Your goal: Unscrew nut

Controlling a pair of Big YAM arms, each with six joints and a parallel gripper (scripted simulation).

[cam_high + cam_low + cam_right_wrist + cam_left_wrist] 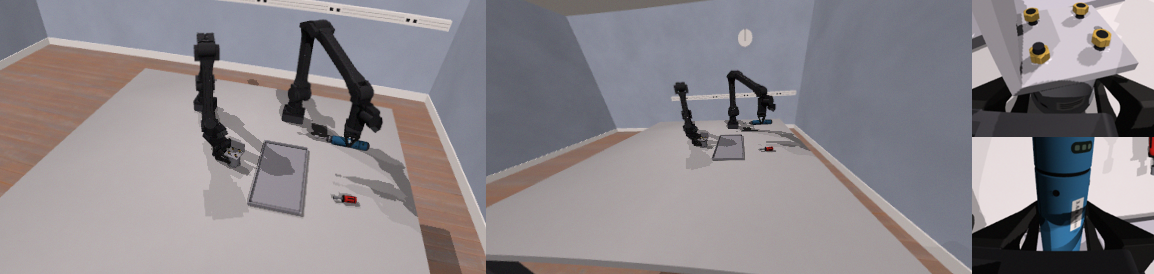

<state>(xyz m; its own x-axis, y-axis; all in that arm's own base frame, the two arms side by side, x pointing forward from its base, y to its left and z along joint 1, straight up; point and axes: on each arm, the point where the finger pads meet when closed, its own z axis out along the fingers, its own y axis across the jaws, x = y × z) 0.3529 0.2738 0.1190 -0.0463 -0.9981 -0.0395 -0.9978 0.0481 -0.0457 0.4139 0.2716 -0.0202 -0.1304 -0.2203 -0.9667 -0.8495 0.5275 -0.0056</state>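
Now: right hand 50 mm below the grey bracket. From my right hand the other things lie so: flat grey tray 30 mm ahead, 220 mm to the left, 20 mm below; nut 10 mm ahead, 20 mm to the right, 50 mm above; grey tip 70 mm behind, 370 mm to the left, 140 mm above.
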